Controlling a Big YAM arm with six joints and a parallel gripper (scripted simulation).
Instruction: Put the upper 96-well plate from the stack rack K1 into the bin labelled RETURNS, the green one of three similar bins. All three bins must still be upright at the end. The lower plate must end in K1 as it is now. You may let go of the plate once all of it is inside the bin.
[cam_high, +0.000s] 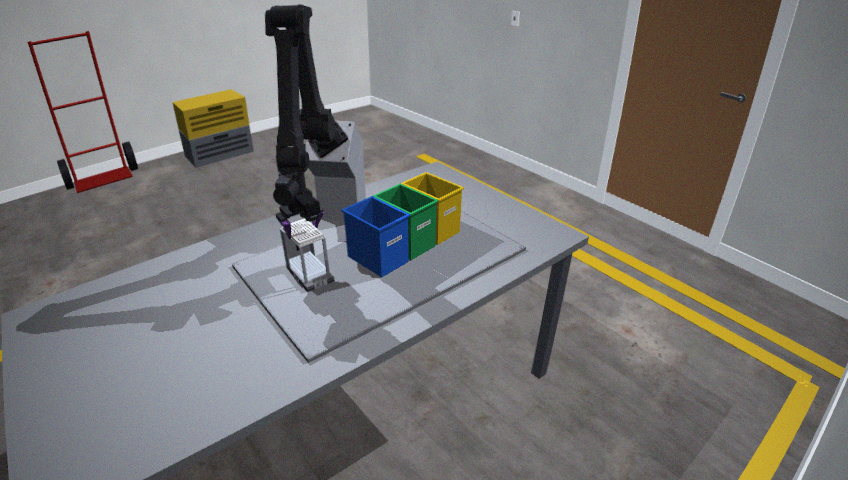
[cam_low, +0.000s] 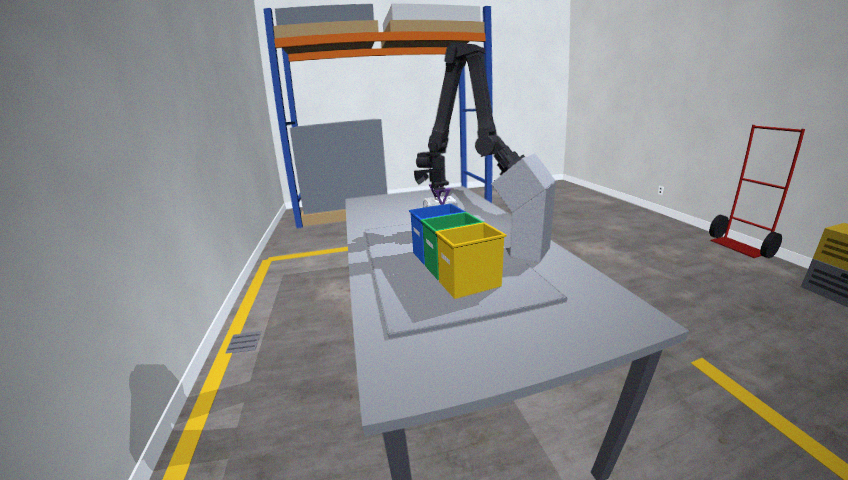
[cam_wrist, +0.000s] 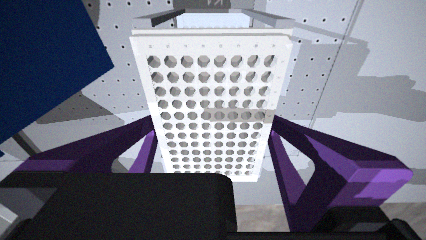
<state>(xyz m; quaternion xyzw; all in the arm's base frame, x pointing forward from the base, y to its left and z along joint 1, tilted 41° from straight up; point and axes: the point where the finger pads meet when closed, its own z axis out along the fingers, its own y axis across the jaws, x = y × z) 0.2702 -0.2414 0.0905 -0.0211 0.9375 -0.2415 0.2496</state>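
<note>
My gripper is now 8 cm short of the green bin, 35 cm to the right of it and 7 cm above it. Also, from my hand: 96-well plate: right at my hand; then yellow bin: 7 cm ahead, 48 cm to the left, 7 cm below; then blue bin: 9 cm ahead, 22 cm to the left, 7 cm below.
</note>
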